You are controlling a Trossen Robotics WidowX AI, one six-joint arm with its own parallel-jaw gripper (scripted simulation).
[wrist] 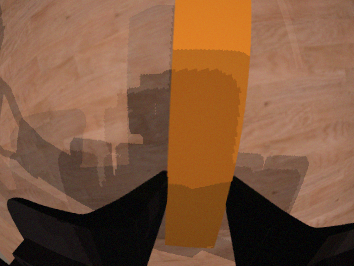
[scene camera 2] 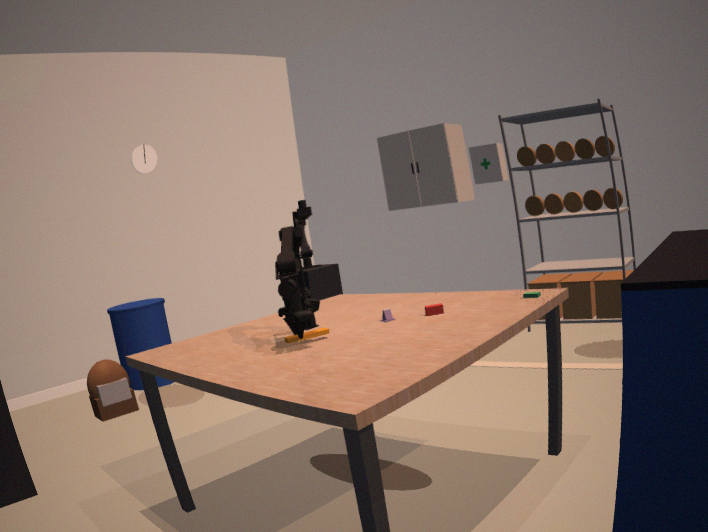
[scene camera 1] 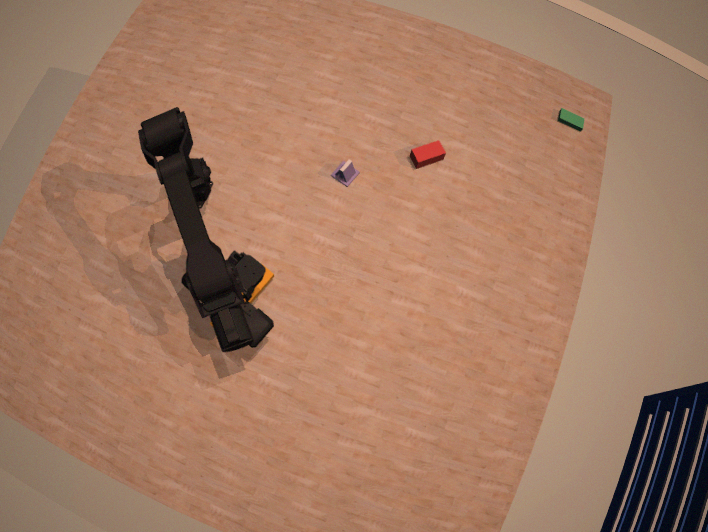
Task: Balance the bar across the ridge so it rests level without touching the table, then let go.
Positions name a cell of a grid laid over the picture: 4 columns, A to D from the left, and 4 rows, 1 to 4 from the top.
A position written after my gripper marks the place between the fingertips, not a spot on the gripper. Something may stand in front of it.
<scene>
my gripper: wrist C3; scene camera 2 B3; scene camera 1 B3
</scene>
